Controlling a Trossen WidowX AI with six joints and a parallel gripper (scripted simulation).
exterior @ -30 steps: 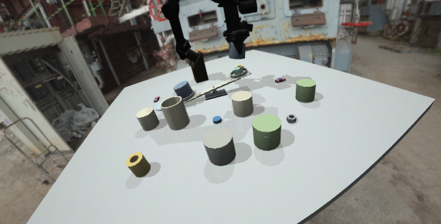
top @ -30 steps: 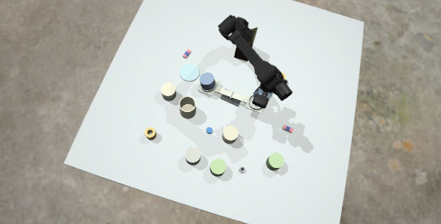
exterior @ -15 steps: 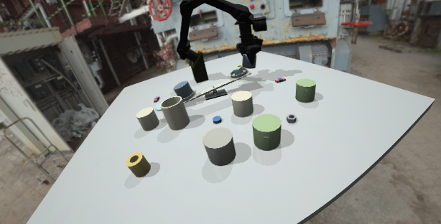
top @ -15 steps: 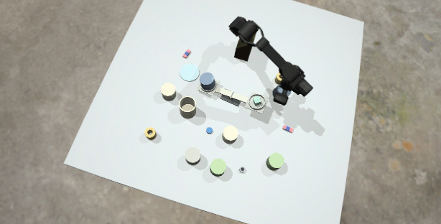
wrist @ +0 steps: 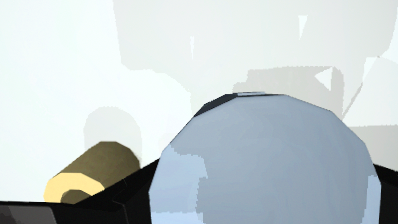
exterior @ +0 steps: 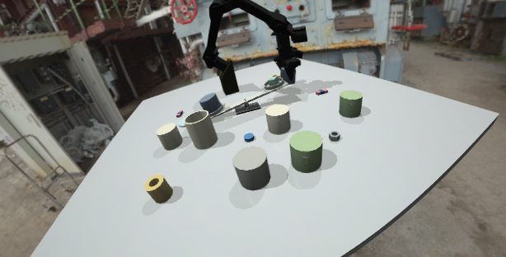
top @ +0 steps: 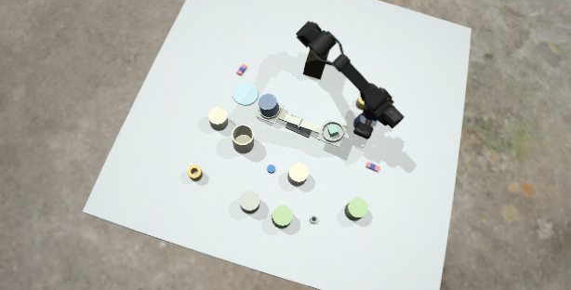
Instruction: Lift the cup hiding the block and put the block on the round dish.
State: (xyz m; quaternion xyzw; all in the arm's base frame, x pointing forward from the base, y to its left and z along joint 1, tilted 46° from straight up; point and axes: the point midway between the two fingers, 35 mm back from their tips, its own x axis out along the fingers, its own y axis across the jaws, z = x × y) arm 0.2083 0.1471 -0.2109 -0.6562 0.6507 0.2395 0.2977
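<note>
The mint-green block is 90 mm ahead of my gripper tip, 110 mm to the right of it and 30 mm above it. Also, from my gripper tip: small balance 90 mm ahead, 230 mm to the right, 30 mm below; then blue disc 280 mm ahead, 270 mm to the right, 50 mm below; then black ring 410 mm ahead, 70 mm to the right, 40 mm below.
</note>
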